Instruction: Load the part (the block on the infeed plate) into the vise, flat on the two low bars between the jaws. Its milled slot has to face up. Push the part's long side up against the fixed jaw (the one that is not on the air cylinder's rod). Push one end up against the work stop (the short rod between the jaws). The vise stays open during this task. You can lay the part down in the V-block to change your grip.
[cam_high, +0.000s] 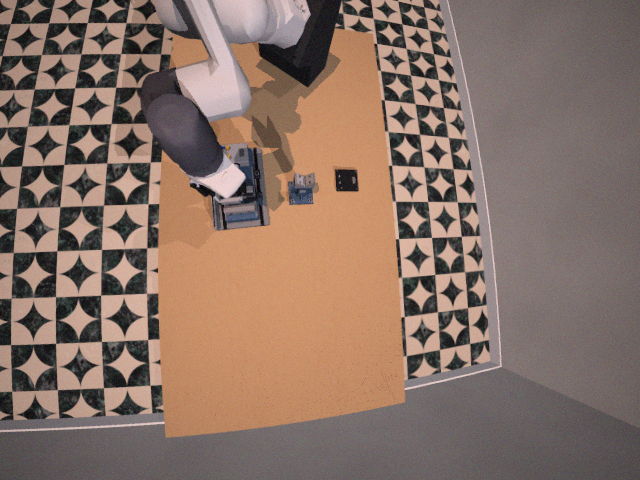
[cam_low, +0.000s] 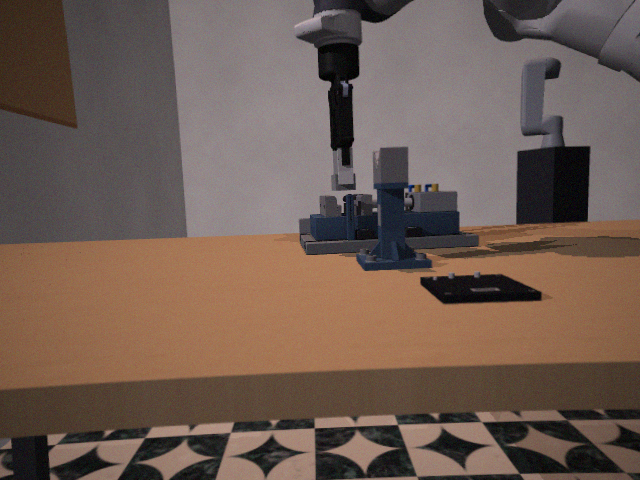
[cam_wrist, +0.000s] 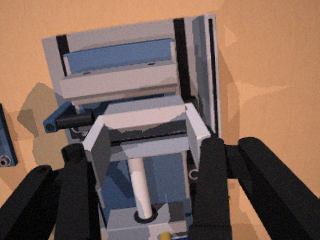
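My hand is 2 cm above the part. The rest, counted from my hand: fixed jaw (7 cm below, 4 cm ahead, 1 cm to the left); work stop (6 cm to the left, 6 cm below, 2 cm ahead); air cylinder rod (7 cm below, 7 cm behind, 4 cm to the left).
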